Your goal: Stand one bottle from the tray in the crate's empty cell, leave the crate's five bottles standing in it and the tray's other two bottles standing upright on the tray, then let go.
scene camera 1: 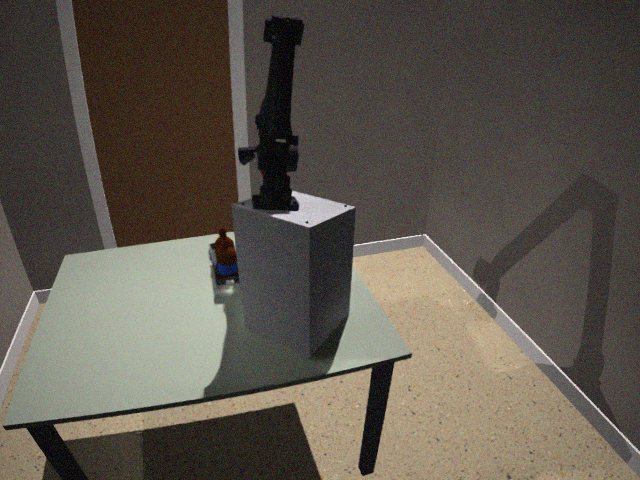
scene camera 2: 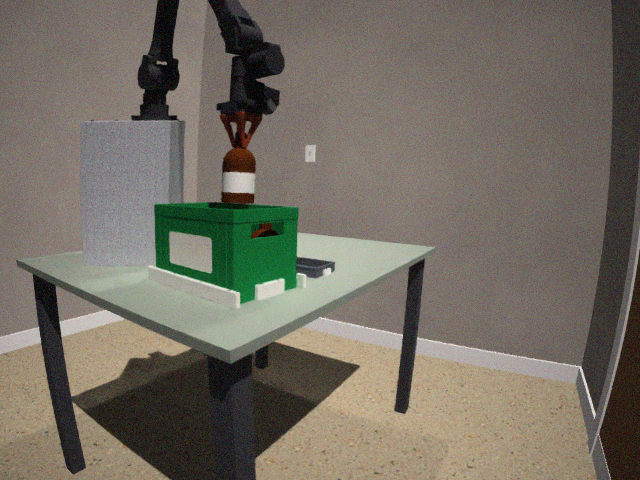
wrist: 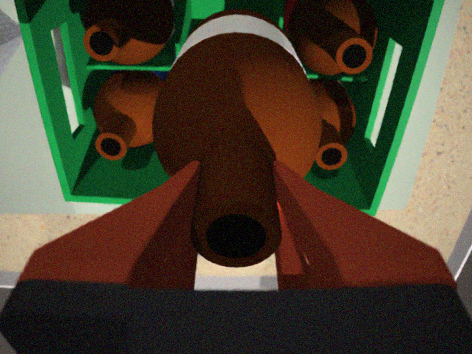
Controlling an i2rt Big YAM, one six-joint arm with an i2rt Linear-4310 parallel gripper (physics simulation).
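Where they show: gripper, fingertip midpoint: (scene camera 2: 239, 147) (wrist: 236, 176); arm's base, link origin: (scene camera 1: 274, 205) (scene camera 2: 154, 120).
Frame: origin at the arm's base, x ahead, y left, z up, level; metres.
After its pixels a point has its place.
My gripper (scene camera 2: 240, 144) {z -0.115, x 0.425, y -0.023 m} (wrist: 236, 176) {z -0.115, x 0.425, y -0.023 m} is shut on the neck of a brown bottle with a white label (scene camera 2: 238, 181) {z -0.191, x 0.452, y -0.048 m} (wrist: 235, 100) {z -0.124, x 0.423, y 0.003 m}. The bottle hangs upright, its base near rim height over the green crate (scene camera 2: 263, 263) {z -0.350, x 0.551, y -0.069 m} (wrist: 115, 185) {z -0.260, x 0.321, y -0.145 m}. In the wrist view, four crate bottles show around it: one upper left (wrist: 145, 45) {z -0.297, x 0.349, y -0.029 m}, one lower left (wrist: 125, 105) {z -0.293, x 0.329, y -0.082 m}, one upper right (wrist: 325, 40) {z -0.290, x 0.490, y -0.015 m} and one lower right (wrist: 346, 102) {z -0.307, x 0.523, y -0.072 m}. The held bottle hides the cell below. The dark tray (scene camera 2: 315, 267) {z -0.413, x 0.472, y 0.216 m} is partly behind the crate. A blue-labelled bottle (scene camera 1: 225, 252) {z -0.300, x 0.281, y 0.159 m} stands upright on it.
A grey pedestal (scene camera 1: 273, 273) {z -0.159, x -0.091, y 0.021 m} (scene camera 2: 124, 191) {z -0.216, x 0.094, y -0.140 m} carries the arm and hides the crate and part of the tray in scene camera 1. White strips (scene camera 2: 193, 286) {z -0.400, x 0.444, y -0.162 m} lie along the crate's base on the pale green table (scene camera 1: 129, 330) {z -0.418, x 0.039, y 0.501 m} (scene camera 2: 382, 250) {z -0.418, x 0.460, y 0.652 m}.
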